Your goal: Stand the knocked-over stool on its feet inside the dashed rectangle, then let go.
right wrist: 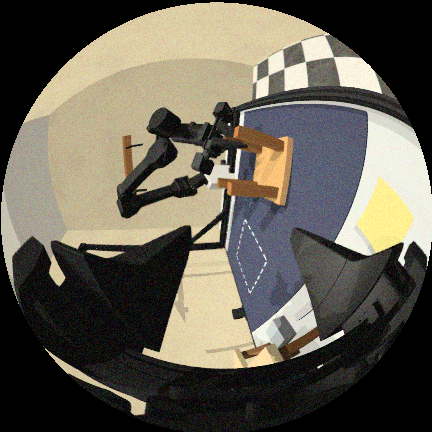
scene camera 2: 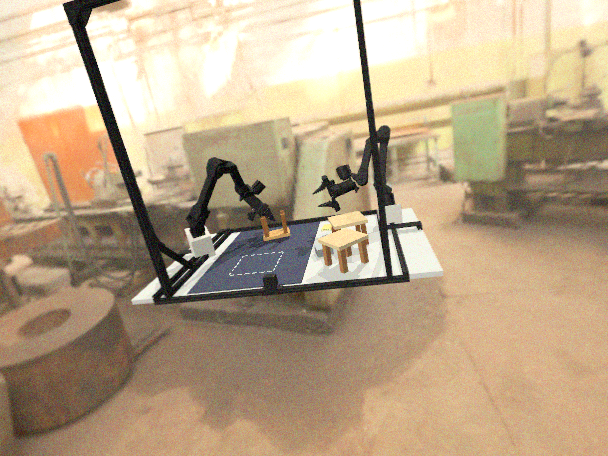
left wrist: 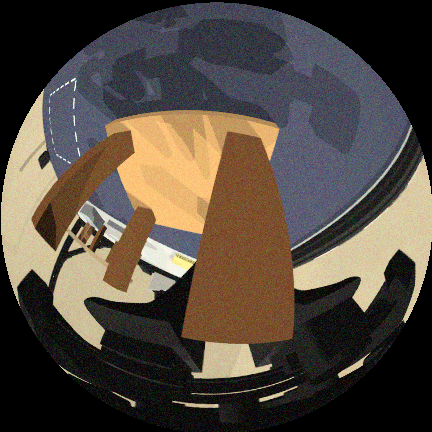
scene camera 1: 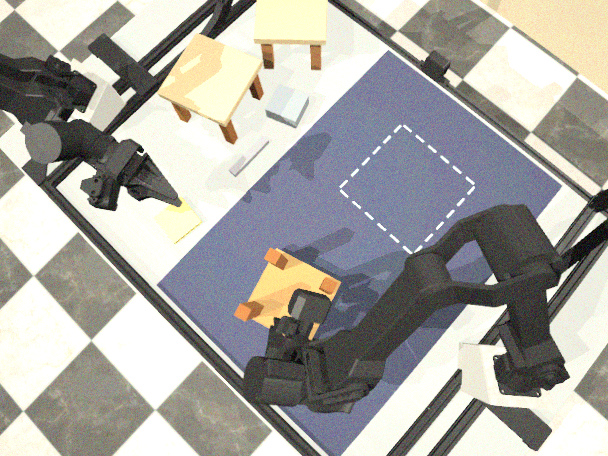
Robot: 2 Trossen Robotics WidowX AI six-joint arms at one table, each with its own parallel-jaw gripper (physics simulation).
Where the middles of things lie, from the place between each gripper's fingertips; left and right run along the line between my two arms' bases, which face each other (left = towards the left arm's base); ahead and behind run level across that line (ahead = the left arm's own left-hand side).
Right now my left hand is 50 mm past the orange stool (scene camera 1: 284, 273) and 10 mm above it. Round my left hand: yellow pad (scene camera 1: 177, 222) (280 mm to the right, 70 mm below, 50 mm behind).
The yellow pad is 20 mm ahead of my right hand, 50 mm to the right of it and 160 mm below it. The rest, counted from my right hand: orange stool 20 mm ahead, 230 mm to the left, 100 mm below.
